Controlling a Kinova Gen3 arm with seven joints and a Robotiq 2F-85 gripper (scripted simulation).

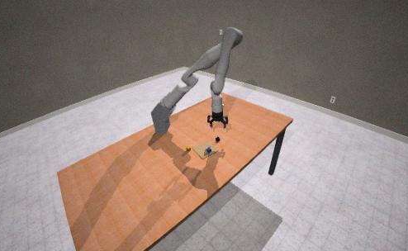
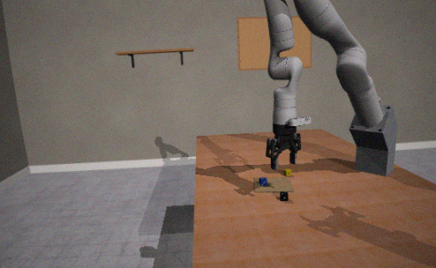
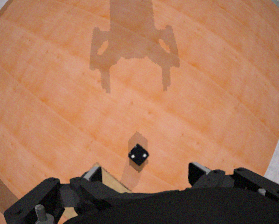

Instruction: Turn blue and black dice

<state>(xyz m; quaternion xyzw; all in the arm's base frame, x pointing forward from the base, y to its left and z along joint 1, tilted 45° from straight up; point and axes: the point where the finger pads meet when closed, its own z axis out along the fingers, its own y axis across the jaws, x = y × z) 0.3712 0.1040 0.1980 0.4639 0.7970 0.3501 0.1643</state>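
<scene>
My gripper is now 110 mm above the black die. The rest, counted from my hand: blue die: 130 mm to the right, 110 mm below, 50 mm ahead; then yellow die: 230 mm to the right, 110 mm below, 60 mm behind; then tan mat: 140 mm to the right, 120 mm below, 20 mm ahead.
</scene>
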